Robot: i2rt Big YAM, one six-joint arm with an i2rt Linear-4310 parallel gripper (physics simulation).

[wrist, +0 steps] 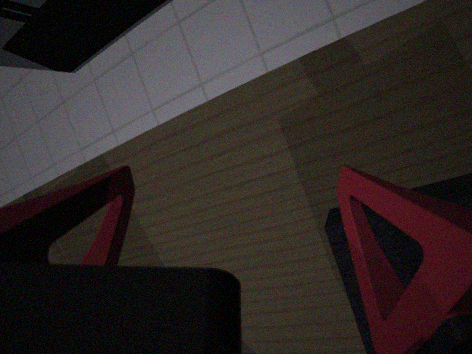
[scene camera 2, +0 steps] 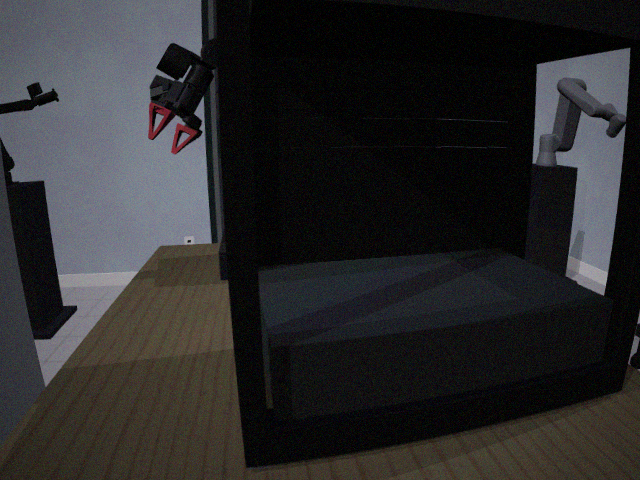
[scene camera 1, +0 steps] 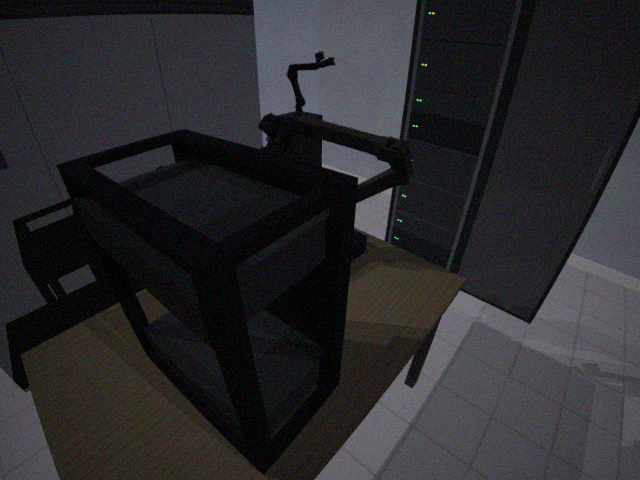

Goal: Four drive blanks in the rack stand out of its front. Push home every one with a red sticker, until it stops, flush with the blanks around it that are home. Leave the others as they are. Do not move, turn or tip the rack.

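The black open-framed rack [scene camera 1: 230,335] [scene camera 2: 238,310] stands on the table, seen from sides that do not show the drive blanks. A dark unit [scene camera 1: 281,266] sits high in it and another [scene camera 1: 284,356] [scene camera 2: 444,356] low in it. The four blanks and their red stickers do not show in any view. My gripper [scene camera 2: 162,145] [wrist: 235,177], with red fingers, is open and empty. It hangs above the table, left of the rack in the scene camera 2 view; the rack hides it in the scene camera 1 view. The picture is dark.
The wooden table [scene camera 1: 398,279] [scene camera 2: 196,320] [wrist: 225,215] lies under the rack. My arm [scene camera 1: 351,134] reaches past the rack's far side. A tall server cabinet [scene camera 1: 537,170] stands beyond the table. Other arms on pedestals [scene camera 1: 310,147] [scene camera 2: 33,258] [scene camera 2: 550,217] stand in the background.
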